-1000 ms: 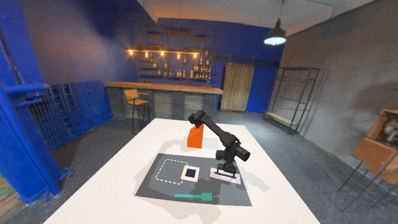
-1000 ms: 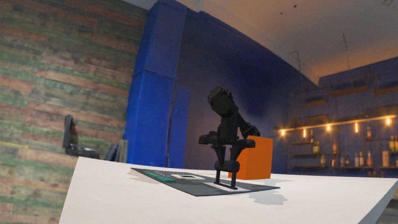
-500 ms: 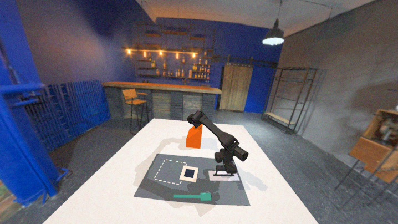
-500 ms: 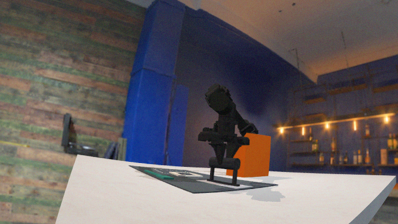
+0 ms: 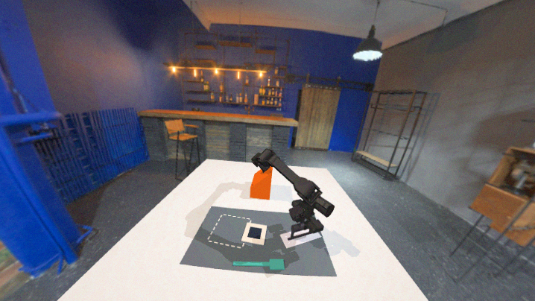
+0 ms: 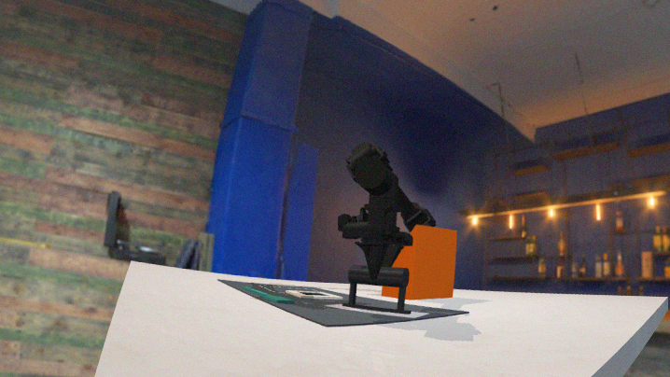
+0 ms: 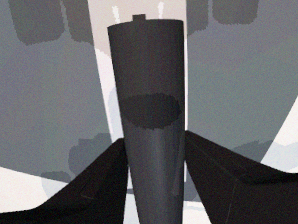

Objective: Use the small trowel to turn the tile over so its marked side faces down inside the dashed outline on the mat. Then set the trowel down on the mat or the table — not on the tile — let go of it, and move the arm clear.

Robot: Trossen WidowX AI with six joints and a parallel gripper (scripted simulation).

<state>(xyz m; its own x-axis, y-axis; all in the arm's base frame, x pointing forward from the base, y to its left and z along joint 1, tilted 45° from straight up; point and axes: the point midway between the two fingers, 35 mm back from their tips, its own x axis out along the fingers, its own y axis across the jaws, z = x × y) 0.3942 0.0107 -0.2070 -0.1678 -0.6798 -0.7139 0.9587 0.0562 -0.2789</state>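
Right now my gripper tip is 20 mm to the left of the trowel and 30 mm above it. Also, from my gripper tip: dark grey mat 20 mm behind, 200 mm to the right, 80 mm below; then tile 30 mm behind, 230 mm to the right, 60 mm below; then teal spatula-shaped tool 120 mm ahead, 200 mm to the right, 60 mm below.
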